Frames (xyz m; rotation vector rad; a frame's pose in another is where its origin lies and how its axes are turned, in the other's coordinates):
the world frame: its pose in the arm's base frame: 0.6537 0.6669 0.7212 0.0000 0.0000 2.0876
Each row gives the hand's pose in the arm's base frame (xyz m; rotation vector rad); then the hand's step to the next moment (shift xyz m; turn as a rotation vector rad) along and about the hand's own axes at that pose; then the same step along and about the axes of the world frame.
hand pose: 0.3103 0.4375 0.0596 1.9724 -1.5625 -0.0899
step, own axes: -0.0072 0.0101 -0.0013 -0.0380 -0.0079 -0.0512
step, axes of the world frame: 0.0102 0.0061 0.0038 0.0410 -0.0423 0.0257
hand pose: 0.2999 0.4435 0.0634 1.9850 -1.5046 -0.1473
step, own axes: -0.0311 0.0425 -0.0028 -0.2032 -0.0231 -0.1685
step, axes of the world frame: 0.0419 0.0273 0.0166 0.2098 -0.1485 0.0643
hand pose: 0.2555 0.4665 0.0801 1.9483 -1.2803 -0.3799
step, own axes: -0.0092 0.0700 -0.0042 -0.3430 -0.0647 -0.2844
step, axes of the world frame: 0.0193 0.0434 0.0524 0.3505 -0.2679 0.0897
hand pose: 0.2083 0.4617 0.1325 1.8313 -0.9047 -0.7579
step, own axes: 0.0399 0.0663 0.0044 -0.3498 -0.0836 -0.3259
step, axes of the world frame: -0.0483 0.0268 0.0544 0.3601 -0.3131 0.0890
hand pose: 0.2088 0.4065 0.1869 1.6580 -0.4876 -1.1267
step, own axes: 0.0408 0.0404 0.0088 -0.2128 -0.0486 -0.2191
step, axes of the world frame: -0.0546 0.0079 0.0181 0.2186 -0.2112 0.0569
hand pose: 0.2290 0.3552 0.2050 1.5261 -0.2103 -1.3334
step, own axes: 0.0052 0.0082 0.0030 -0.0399 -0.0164 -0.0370
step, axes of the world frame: -0.0094 0.0015 0.0036 0.0450 -0.0342 0.0058
